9 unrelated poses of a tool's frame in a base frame.
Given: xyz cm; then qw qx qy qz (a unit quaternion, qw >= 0).
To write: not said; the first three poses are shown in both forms.
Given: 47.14 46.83 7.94 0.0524 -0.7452 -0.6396 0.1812
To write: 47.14 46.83 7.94 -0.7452 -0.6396 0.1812 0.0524
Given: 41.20 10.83 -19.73 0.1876 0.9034 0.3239 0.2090
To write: 41.20 10.83 -19.73 0.9034 0.3239 0.2090 0.1876
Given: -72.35 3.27 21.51 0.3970 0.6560 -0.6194 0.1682
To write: -72.35 3.27 21.51 0.6560 -0.6194 0.1682 0.3970
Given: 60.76 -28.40 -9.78 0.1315 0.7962 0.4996 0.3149
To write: 60.76 -28.40 -9.78 0.7962 0.4996 0.3149 0.1315
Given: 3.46 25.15 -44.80 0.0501 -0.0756 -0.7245 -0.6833
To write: 3.46 25.15 -44.80 -0.0756 -0.7245 -0.6833 0.0501
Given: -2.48 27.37 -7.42 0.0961 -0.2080 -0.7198 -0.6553
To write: -2.48 27.37 -7.42 -0.2080 -0.7198 -0.6553 0.0961
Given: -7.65 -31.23 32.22 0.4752 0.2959 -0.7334 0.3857
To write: -7.65 -31.23 32.22 0.2959 -0.7334 0.3857 0.4752
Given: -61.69 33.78 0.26 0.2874 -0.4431 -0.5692 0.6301
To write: -61.69 33.78 0.26 -0.4431 -0.5692 0.6301 0.2874
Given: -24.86 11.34 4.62 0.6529 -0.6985 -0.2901 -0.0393
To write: -24.86 11.34 4.62 -0.6985 -0.2901 -0.0393 0.6529
